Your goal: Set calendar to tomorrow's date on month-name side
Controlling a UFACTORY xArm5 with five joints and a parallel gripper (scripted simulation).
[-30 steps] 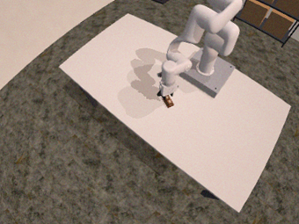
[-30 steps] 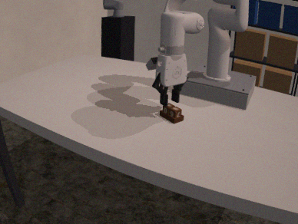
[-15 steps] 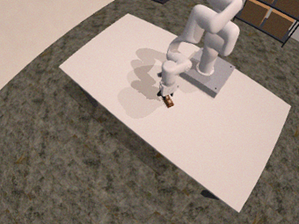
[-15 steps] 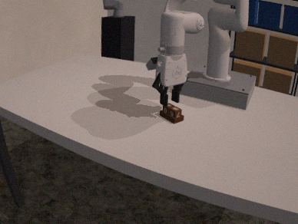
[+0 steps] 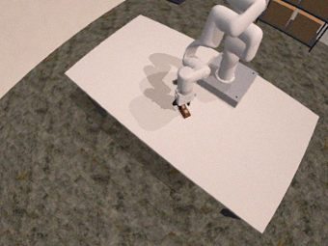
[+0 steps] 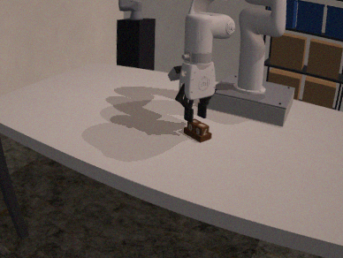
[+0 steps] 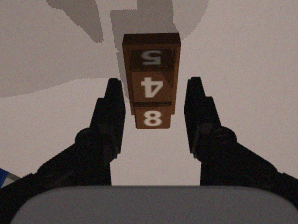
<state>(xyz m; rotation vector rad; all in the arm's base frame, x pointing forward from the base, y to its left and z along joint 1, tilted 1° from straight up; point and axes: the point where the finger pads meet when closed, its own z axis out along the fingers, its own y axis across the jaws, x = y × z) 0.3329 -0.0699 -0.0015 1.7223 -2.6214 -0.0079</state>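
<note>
My gripper is now 40 mm above the brown wooden cube. The rest, counted from my hand: tray (10 mm ahead, 10 mm to the left, 60 mm below).
</note>
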